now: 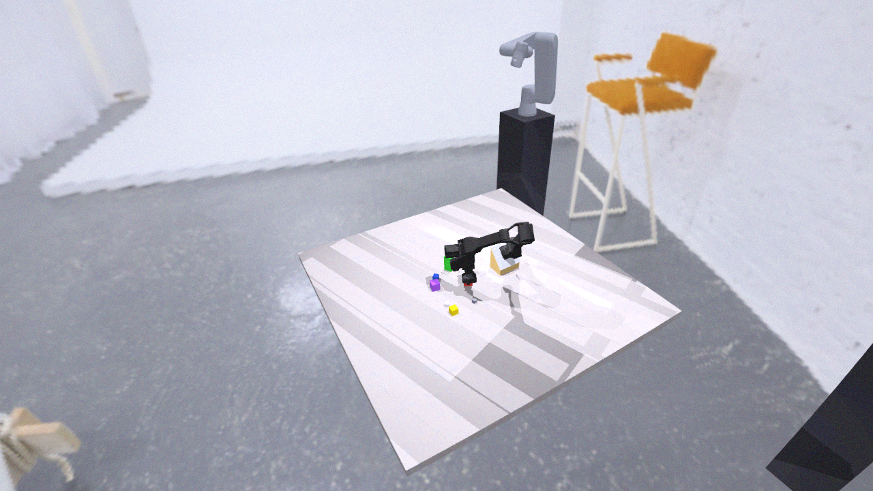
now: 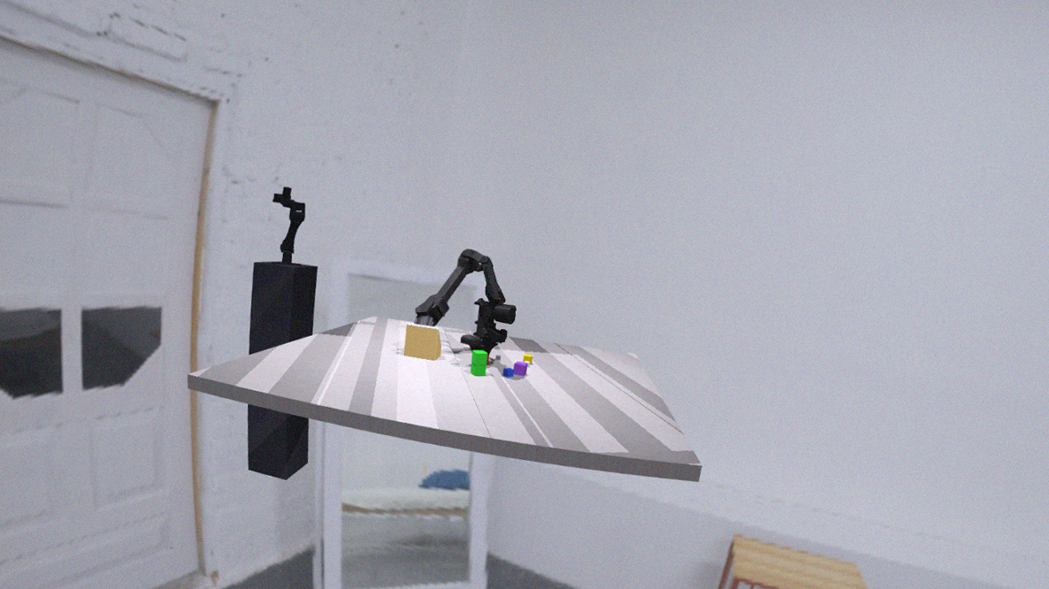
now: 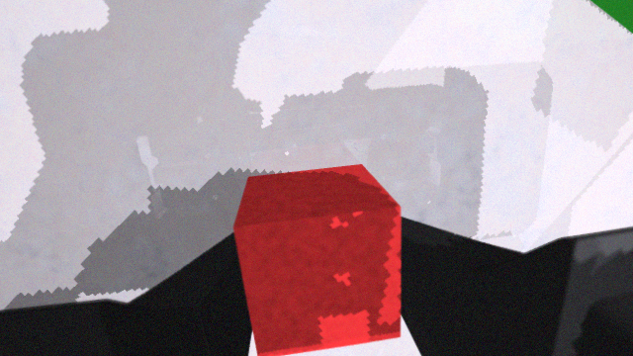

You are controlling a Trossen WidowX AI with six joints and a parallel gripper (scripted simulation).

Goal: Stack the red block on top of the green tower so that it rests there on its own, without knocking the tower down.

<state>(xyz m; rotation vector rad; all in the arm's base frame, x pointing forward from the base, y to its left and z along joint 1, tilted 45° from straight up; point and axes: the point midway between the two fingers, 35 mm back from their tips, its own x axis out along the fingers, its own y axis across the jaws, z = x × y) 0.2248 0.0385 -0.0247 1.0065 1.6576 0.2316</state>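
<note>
My gripper tip is 110 mm short of the blue block and 100 mm to the left of it. From my gripper tip the other things lie so: purple block 140 mm ahead, 50 mm to the right, 10 mm above; then yellow block 160 mm ahead, 130 mm to the left, 10 mm above; then red block 10 mm above.
</note>
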